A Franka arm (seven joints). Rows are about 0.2 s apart.
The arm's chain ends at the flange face. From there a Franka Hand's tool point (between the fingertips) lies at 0.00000 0.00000 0.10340 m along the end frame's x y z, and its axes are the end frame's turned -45 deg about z.
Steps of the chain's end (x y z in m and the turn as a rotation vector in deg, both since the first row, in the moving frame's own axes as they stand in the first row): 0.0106, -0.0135, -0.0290, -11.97, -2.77, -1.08; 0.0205, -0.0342, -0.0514, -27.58, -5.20, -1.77
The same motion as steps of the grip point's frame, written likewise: -0.0015, 0.0098, -0.0314, -6.51, -10.42, -1.08; -0.0011, 0.0184, -0.0636, -15.83, -23.18, -1.77
